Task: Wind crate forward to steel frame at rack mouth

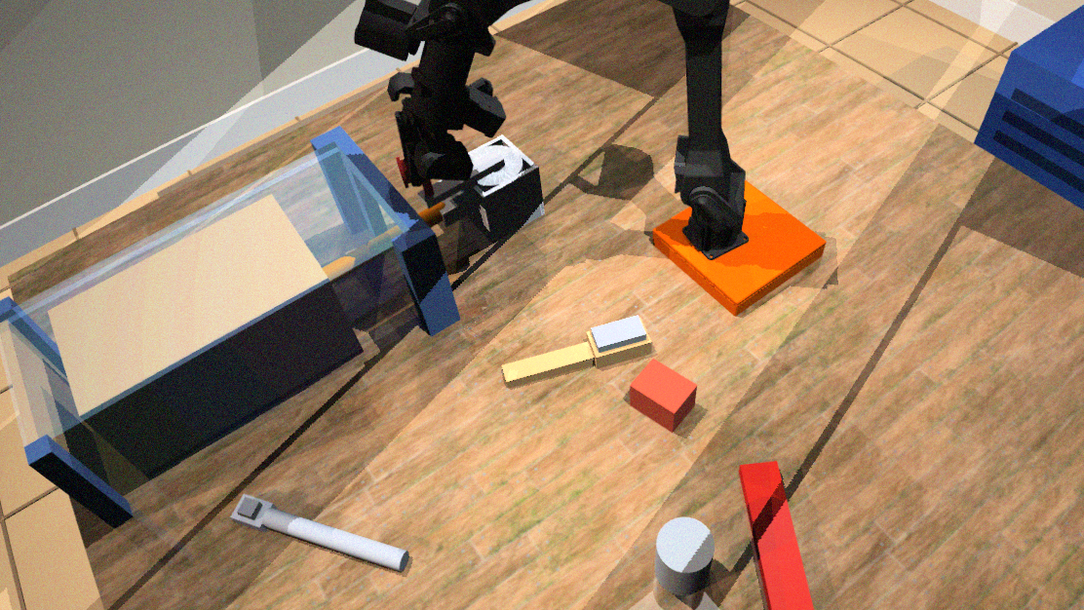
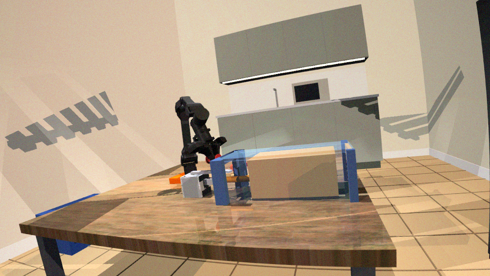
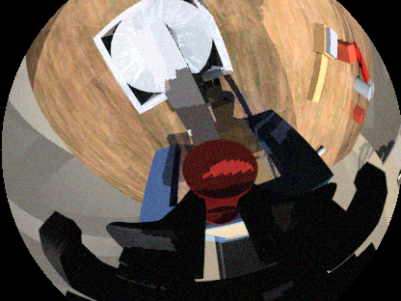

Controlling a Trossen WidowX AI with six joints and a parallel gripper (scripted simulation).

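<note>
The winch handle lies 5 cm behind my gripper tip and 3 cm below it. Round my gripper tip: red knob (1 cm behind); grey winch (13 cm behind, 10 cm below, 2 cm to the right); clear-panelled cubby (29 cm ahead, 3 cm to the left, 2 cm below).
</note>
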